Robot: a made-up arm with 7 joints. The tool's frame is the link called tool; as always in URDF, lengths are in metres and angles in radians. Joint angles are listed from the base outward. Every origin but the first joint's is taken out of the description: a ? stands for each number. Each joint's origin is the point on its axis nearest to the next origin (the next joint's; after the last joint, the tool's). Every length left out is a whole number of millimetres.
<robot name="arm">
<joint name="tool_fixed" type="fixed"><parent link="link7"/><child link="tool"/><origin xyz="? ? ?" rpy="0 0 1.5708"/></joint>
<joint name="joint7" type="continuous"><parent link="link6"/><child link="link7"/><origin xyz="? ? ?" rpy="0 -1.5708 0"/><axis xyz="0 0 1"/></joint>
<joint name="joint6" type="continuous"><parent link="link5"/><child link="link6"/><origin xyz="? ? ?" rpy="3.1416 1.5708 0"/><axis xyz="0 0 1"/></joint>
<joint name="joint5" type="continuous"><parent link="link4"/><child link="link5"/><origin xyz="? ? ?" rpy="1.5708 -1.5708 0"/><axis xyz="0 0 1"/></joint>
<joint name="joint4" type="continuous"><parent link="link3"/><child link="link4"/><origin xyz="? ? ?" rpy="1.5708 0 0"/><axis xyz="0 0 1"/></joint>
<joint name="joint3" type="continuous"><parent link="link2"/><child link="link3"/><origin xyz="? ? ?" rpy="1.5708 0 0"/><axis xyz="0 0 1"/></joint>
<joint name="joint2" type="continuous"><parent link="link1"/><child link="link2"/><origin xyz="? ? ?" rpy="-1.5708 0 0"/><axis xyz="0 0 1"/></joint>
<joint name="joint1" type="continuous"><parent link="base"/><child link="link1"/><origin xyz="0 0 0.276" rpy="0 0 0"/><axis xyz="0 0 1"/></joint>
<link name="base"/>
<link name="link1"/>
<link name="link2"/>
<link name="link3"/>
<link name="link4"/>
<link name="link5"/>
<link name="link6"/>
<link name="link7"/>
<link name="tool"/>
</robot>
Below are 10 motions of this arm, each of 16 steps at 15 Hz.
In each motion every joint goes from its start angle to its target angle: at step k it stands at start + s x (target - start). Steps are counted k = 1, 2, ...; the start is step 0. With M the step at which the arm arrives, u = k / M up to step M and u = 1 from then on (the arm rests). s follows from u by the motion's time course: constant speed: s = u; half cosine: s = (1 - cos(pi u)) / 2; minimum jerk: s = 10 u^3 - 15 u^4 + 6 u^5.
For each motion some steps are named. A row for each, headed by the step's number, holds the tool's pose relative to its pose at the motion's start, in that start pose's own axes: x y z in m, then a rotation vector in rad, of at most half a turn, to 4 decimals.
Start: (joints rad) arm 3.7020 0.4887 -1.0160 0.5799 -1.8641 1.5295 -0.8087
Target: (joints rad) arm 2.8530 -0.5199 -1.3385 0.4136 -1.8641 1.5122 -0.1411
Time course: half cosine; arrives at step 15
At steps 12, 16:
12: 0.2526 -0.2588 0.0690 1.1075 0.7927 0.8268
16: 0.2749 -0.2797 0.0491 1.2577 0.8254 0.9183

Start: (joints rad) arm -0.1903 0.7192 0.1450 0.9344 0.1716 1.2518 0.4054
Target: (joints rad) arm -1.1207 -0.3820 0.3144 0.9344 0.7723 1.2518 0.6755
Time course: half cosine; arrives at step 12
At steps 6, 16:
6: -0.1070 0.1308 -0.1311 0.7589 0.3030 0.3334
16: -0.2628 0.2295 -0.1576 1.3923 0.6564 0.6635

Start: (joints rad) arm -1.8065 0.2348 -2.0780 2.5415 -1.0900 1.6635 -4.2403
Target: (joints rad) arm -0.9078 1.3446 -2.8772 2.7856 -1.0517 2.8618 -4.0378
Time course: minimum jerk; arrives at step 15
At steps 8, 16:
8: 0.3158 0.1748 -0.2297 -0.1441 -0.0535 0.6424
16: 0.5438 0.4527 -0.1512 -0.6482 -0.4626 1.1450

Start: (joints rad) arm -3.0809 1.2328 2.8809 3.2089 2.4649 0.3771 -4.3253
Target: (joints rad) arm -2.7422 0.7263 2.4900 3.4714 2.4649 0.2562 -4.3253
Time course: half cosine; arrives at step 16
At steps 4, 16:
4: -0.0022 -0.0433 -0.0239 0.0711 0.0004 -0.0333
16: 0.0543 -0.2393 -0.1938 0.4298 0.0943 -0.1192

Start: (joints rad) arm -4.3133 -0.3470 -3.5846 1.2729 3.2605 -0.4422 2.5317
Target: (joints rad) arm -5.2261 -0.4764 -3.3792 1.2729 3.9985 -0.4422 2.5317
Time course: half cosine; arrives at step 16
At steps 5, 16:
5: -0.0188 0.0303 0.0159 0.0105 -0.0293 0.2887
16: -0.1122 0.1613 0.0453 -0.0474 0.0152 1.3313

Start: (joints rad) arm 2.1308 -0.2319 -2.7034 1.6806 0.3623 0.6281 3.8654
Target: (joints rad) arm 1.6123 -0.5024 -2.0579 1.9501 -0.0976 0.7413 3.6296
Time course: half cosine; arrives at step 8
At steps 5, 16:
5: -0.0576 -0.0044 -0.0062 -0.0139 -0.0114 -0.2902
16: -0.0963 -0.0140 -0.0355 -0.0492 -0.0628 -0.3875

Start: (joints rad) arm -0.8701 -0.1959 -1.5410 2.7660 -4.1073 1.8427 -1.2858
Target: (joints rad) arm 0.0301 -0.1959 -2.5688 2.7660 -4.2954 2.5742 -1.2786
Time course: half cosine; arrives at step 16
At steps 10, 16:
10: -0.1045 -0.0276 -0.0069 0.3811 -0.2767 0.2086
16: -0.1492 -0.0486 -0.0063 0.5833 -0.3815 0.3349

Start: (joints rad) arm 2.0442 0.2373 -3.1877 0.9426 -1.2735 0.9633 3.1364
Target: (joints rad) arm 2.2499 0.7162 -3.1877 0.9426 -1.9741 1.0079 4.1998
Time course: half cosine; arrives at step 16
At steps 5, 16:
5: 0.0195 -0.0233 -0.0353 0.1828 -0.0793 0.2179
16: 0.1235 -0.0776 -0.1512 0.6924 -0.5905 1.0188

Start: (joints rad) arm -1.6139 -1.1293 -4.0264 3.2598 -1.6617 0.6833 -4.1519
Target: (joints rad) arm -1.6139 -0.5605 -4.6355 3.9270 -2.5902 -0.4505 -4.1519
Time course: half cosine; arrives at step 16
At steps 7, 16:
7: 0.1587 -0.0263 -0.0055 0.4887 0.3975 -0.4366
16: 0.3039 0.0508 -0.0362 0.5414 0.6302 -1.5181

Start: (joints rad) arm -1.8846 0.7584 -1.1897 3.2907 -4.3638 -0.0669 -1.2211
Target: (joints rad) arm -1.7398 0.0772 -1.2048 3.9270 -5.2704 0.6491 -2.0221
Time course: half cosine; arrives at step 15
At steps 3, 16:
3: 0.0630 -0.0081 -0.0007 0.0729 0.0914 -0.1608
16: 0.4777 -0.0559 -0.2594 -0.1804 0.6092 -1.9384

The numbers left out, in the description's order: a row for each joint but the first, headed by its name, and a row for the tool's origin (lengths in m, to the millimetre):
tool: 0 0 0
joint7: -0.113 0.088 0
joint6: 0 0 0
joint5: 0.055 -0.244 0
joint4: 0.039 0 0
joint3: 0 -0.334 0
joint2: 0 0 0

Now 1 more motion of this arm.
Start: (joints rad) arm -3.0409 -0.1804 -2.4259 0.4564 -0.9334 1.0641 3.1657
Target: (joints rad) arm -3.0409 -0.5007 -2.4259 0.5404 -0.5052 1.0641 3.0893
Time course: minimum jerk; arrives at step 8
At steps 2, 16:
2: -0.0051 0.0022 0.0026 -0.0594 -0.0042 -0.0034
16: -0.0494 0.0264 0.0186 -0.5793 -0.0108 -0.0335

